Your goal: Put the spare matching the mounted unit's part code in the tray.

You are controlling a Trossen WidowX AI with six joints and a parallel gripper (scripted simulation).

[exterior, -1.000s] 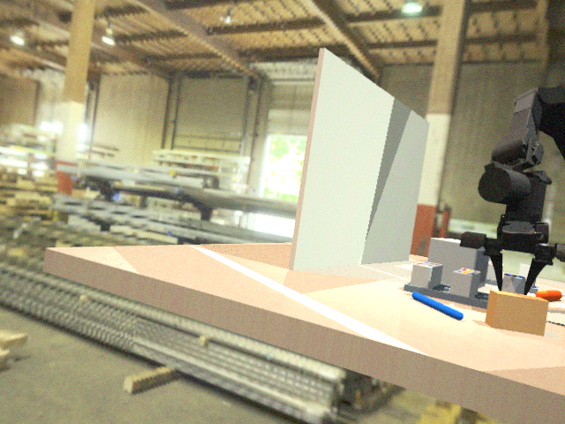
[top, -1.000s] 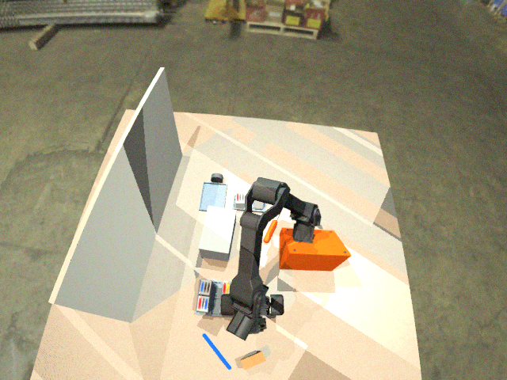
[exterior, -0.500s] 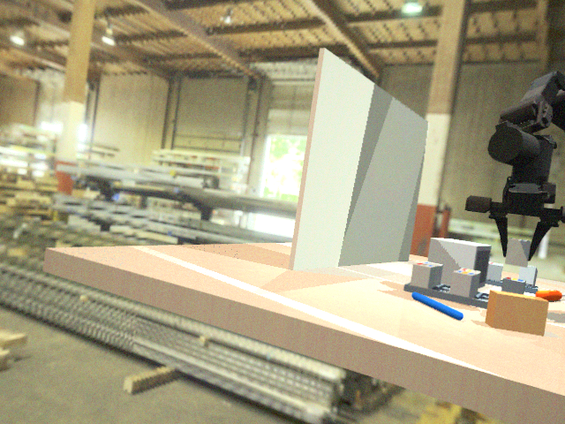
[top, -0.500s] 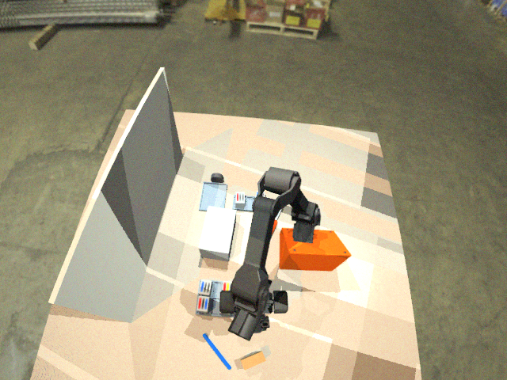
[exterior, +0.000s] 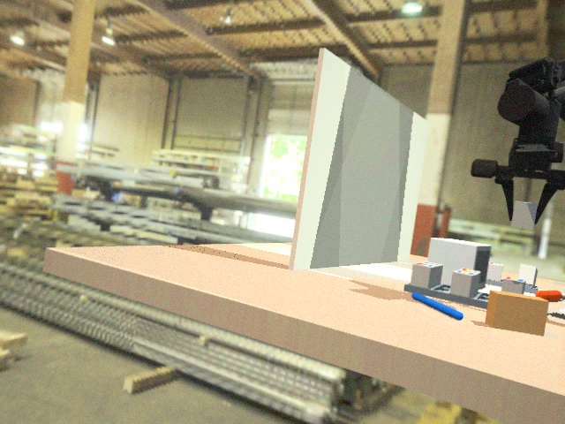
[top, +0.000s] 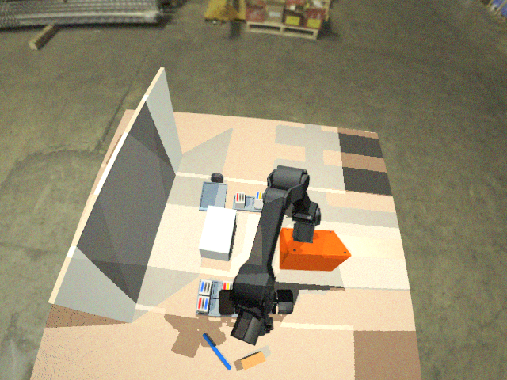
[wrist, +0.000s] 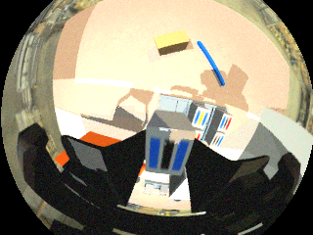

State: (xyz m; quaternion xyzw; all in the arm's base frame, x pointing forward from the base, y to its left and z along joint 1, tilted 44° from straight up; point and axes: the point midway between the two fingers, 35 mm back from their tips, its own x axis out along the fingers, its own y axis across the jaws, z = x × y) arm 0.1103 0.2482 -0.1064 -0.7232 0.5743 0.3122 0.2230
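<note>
The light blue tray is 40 cm to the right of my gripper tip, 23 cm ahead of it and 15 cm below it. Also, from my gripper tip: dark spare rack: 15 cm below, 8 cm ahead, 2 cm to the right; tan block: 15 cm to the left, 13 cm below, 4 cm behind; blue pen: 15 cm to the left, 15 cm below, 8 cm ahead.
</note>
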